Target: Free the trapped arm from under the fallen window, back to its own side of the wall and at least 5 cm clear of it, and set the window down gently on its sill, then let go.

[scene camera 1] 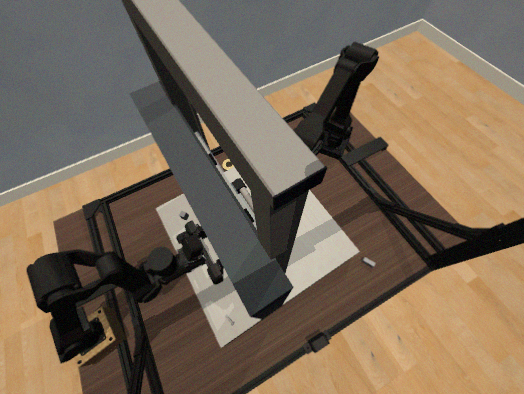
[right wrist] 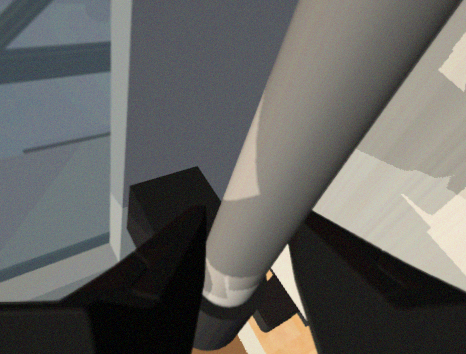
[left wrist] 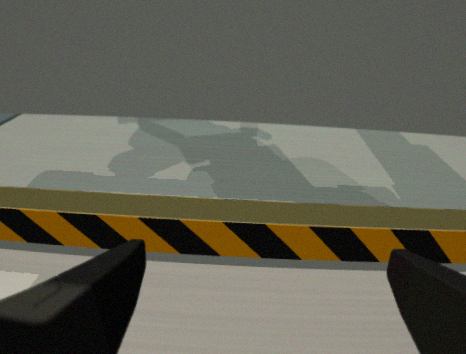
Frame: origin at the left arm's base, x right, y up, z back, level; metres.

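Seen in the pictures: left gripper, fingertip midpoint: (left wrist: 269, 258); right gripper, fingertip midpoint: (right wrist: 246, 219) (left wrist: 392, 20); left arm's base, origin of the base link: (scene camera 1: 90, 335); right arm's base, origin of the base link: (scene camera 1: 334, 141).
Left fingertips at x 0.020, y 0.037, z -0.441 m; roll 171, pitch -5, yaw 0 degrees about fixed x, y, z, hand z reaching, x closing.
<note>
Pixels of each thing's top centre, then the offset from my left fingertips to it. "spot": a spot on its surface instead. Level surfaces: height alone.
- orange-and-black striped rail, surface spot: (left wrist: 200, 237) spot: dx -0.023, dy -0.017, dz -0.034 m
- tinted glass, surface spot: (left wrist: 320, 165) spot: dx +0.023, dy +0.020, dz -0.030 m
- window's grey round handle, surface spot: (right wrist: 295, 125) spot: dx +0.020, dy +0.087, dz -0.099 m
- pale frame edge, surface spot: (right wrist: 118, 150) spot: dx +0.067, dy +0.097, dz -0.045 m
- pale mat, its level: dy -0.028 m
- small grey block, middle of its top: (scene camera 1: 182, 213) dx -0.154, dy +0.000, dz +0.074 m
- screw, middle of its top: (scene camera 1: 229, 319) dx +0.176, dy -0.020, dz +0.126 m
- grey cylinder, middle of its top: (scene camera 1: 369, 261) dx +0.300, dy -0.092, dz -0.305 m
- yellow ring, middle of its top: (scene camera 1: 228, 164) dx -0.273, dy -0.087, dz -0.163 m
The wall (scene camera 1: 225, 85) stands across the table, with a dark slab (scene camera 1: 200, 185) on the left arm's side. My left gripper (scene camera 1: 206, 251) (left wrist: 269, 258) is open and empty, on its own side; the slab may hide its fingertips. In the left wrist view, an orange-and-black striped rail (left wrist: 200, 237) crosses in front of them, apparently the window's lower edge, with tinted glass (left wrist: 320, 165) above. My right gripper (right wrist: 246, 219) is shut on the window's grey round handle (right wrist: 295, 125) (scene camera 1: 246, 195). A pale frame edge (right wrist: 118, 150) shows beside it. Contact with the sill is hidden.
A pale mat (scene camera 1: 325, 250) lies under the wall. A small grey block (scene camera 1: 183, 215) and a screw (scene camera 1: 230, 320) lie on the left arm's side, a grey cylinder (scene camera 1: 369, 261) on the other side. A yellow ring (scene camera 1: 227, 164) shows through the opening. Black rails (scene camera 1: 390, 215) flank the table.
</note>
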